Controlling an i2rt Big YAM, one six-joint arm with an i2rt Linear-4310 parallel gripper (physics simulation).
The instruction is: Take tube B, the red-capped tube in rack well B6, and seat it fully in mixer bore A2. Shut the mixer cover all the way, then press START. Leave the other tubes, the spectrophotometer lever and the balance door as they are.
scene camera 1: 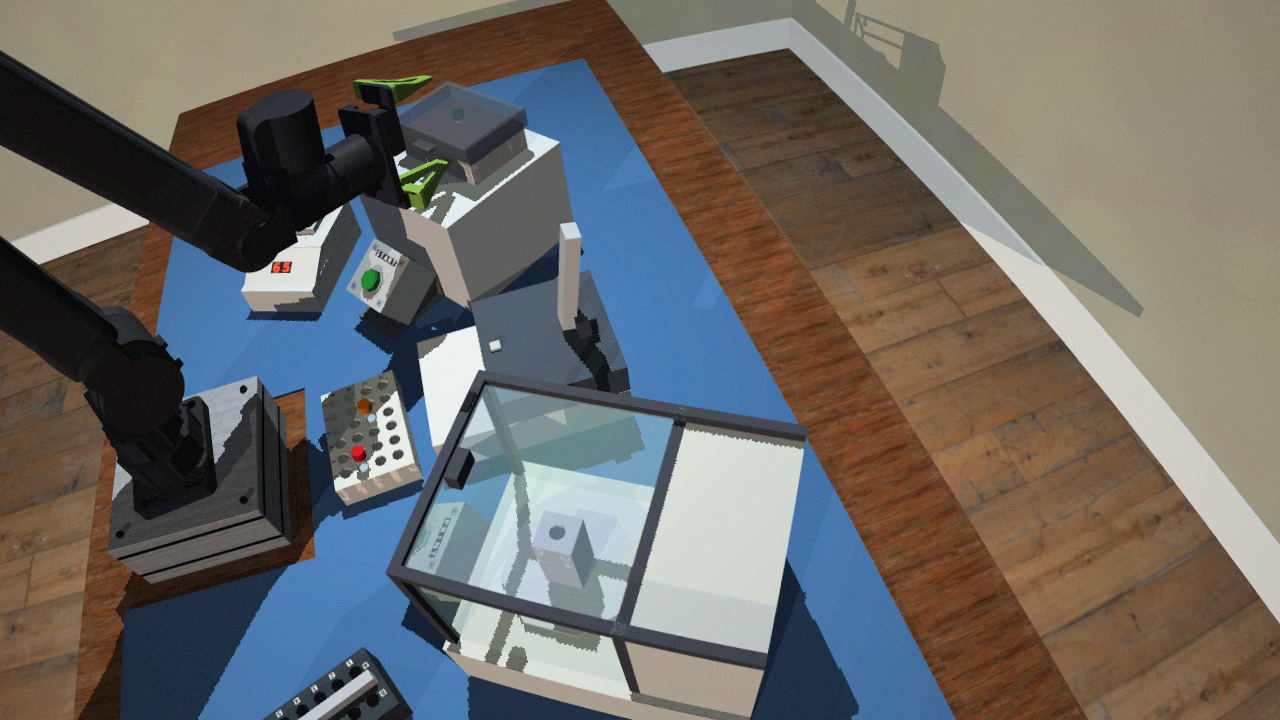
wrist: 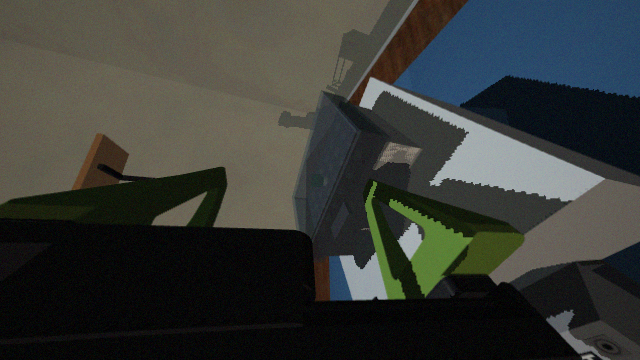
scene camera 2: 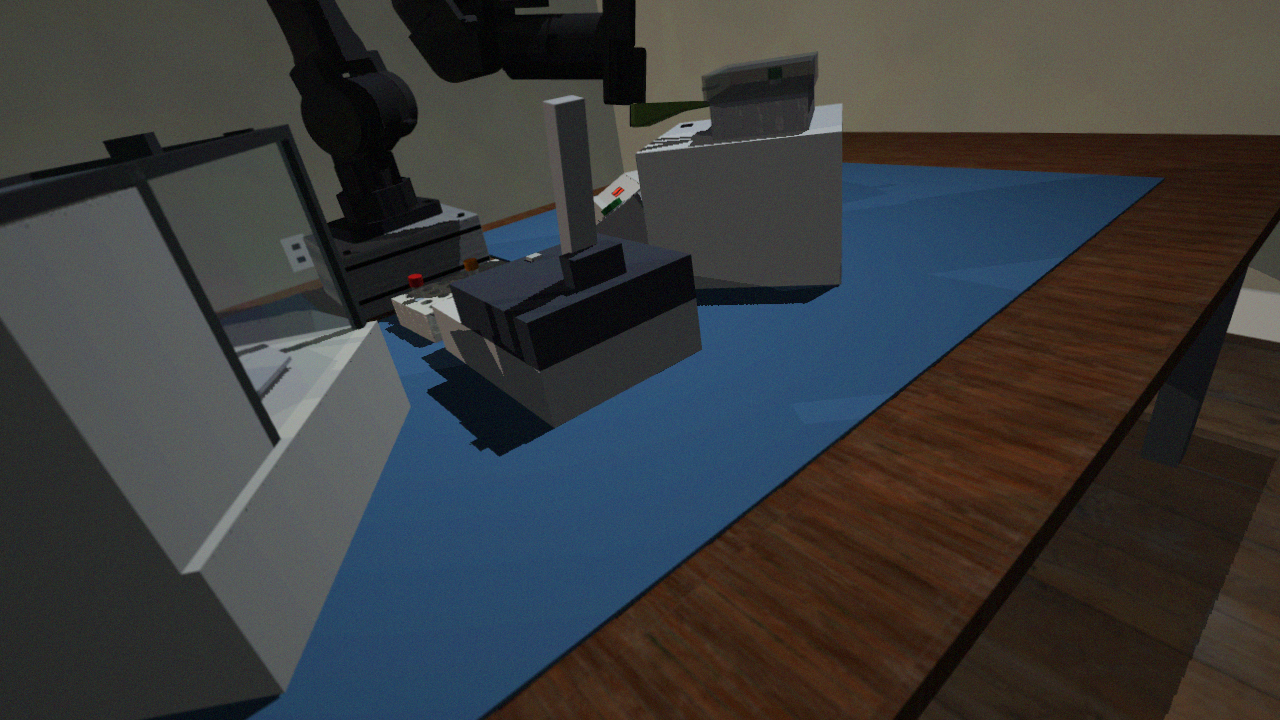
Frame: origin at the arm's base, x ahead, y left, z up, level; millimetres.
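Seen in the pictures: gripper, fingertip midpoint: (scene camera 1: 438, 118) (wrist: 299, 181) (scene camera 2: 717, 45); arm's base at its link origin: (scene camera 1: 176, 459) (scene camera 2: 387, 224).
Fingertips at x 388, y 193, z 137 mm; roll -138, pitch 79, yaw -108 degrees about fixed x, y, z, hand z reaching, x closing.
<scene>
Pixels of each thing's top centre, then the offset from my fingertips to it. "spot": a spot on its surface instead.
- red-capped tube at its top centre: (scene camera 1: 354, 452) (scene camera 2: 411, 275) dz -156, dx -202, dy -261 mm
- white rack at its top centre: (scene camera 1: 364, 427) (scene camera 2: 464, 283) dz -181, dx -191, dy -215 mm
- orange-capped tube at its top centre: (scene camera 1: 363, 403) (scene camera 2: 469, 260) dz -156, dx -181, dy -206 mm
- mixer's smoky cover at its top centre: (wrist: 311, 181) (scene camera 2: 757, 63) (scene camera 1: 451, 114) dz -21, dx +19, dy +35 mm
- tall white mixer at its top centre: (wrist: 326, 233) (scene camera 2: 698, 72) (scene camera 1: 413, 140) dz -21, dx -33, dy +9 mm
- green button at its top centre: (scene camera 2: 611, 199) (scene camera 1: 368, 274) dz -136, dx -133, dy -41 mm
- spectrophotometer at a spot on its surface: (scene camera 2: 617, 331) spot: dz -163, dx +79, dy -248 mm
- upright white lever at its top centre: (scene camera 2: 555, 98) (scene camera 1: 559, 232) dz -10, dx +49, dy -238 mm
- glass balance at its top centre: (scene camera 1: 533, 479) (scene camera 2: 58, 149) dz +12, dx -59, dy -473 mm
- white unit at its top centre: (scene camera 1: 288, 232) (scene camera 2: 645, 170) dz -141, dx -220, dy +109 mm
- black holder at its top centre: (scene camera 1: 312, 715) dz -163, dx -303, dy -492 mm
The red-capped tube (scene camera 1: 358, 453) (scene camera 2: 415, 280) stands in the white rack (scene camera 1: 380, 484) (scene camera 2: 411, 315). An orange-capped tube (scene camera 1: 364, 406) (scene camera 2: 470, 264) stands in the same rack. My gripper (scene camera 1: 436, 121) (wrist: 299, 181) is open and empty, its green fingers spread beside the mixer's smoky cover (scene camera 1: 465, 120) (scene camera 2: 760, 76) (wrist: 332, 160). The cover sits over a block on the tall white mixer (scene camera 1: 514, 214) (scene camera 2: 742, 214) (wrist: 520, 165); a green spot shows through it. Whether it is fully shut I cannot tell. The bores are hidden. A green button (scene camera 1: 371, 279) (scene camera 2: 611, 206) is on a small grey box.
The spectrophotometer (scene camera 1: 528, 308) (scene camera 2: 617, 331) has an upright white lever (scene camera 1: 568, 277) (scene camera 2: 570, 174). The glass balance (scene camera 1: 716, 537) (scene camera 2: 313, 474) stands beside it. A white unit (scene camera 1: 281, 291) shows red digits. A black holder (scene camera 1: 384, 689) lies at the bottom edge of scene camera 1.
</scene>
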